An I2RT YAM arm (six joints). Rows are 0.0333 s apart.
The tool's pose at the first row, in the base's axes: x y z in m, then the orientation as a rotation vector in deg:
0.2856, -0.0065, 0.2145, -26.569, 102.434, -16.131
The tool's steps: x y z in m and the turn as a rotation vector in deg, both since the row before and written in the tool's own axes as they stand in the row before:
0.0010, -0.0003, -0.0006, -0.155, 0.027, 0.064
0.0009, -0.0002, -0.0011, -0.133, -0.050, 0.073
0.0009, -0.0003, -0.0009, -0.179, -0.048, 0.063
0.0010, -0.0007, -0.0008, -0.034, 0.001, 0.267
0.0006, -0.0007, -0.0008, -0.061, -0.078, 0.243
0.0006, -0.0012, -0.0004, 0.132, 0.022, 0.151
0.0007, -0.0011, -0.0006, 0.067, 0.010, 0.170
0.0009, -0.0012, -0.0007, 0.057, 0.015, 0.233
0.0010, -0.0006, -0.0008, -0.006, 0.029, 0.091
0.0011, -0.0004, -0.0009, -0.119, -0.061, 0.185
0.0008, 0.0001, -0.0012, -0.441, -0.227, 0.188
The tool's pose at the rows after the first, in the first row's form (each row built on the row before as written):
0.2849, -0.0072, 0.2139, -26.619, 102.505, -15.957
0.2837, -0.0078, 0.2135, -26.650, 102.498, -15.775
0.2827, -0.0085, 0.2131, -26.723, 102.501, -15.560
0.2818, -0.0096, 0.2127, -26.505, 102.560, -15.344
0.2810, -0.0105, 0.2127, -26.333, 102.542, -15.099
0.2807, -0.0119, 0.2128, -26.101, 102.565, -15.116
0.2802, -0.0132, 0.2128, -25.899, 102.593, -15.059
0.2795, -0.0147, 0.2127, -25.647, 102.639, -14.951
0.2786, -0.0157, 0.2123, -25.567, 102.685, -14.890
0.2776, -0.0166, 0.2117, -25.487, 102.683, -14.639
0.2763, -0.0169, 0.2113, -25.642, 102.582, -14.057

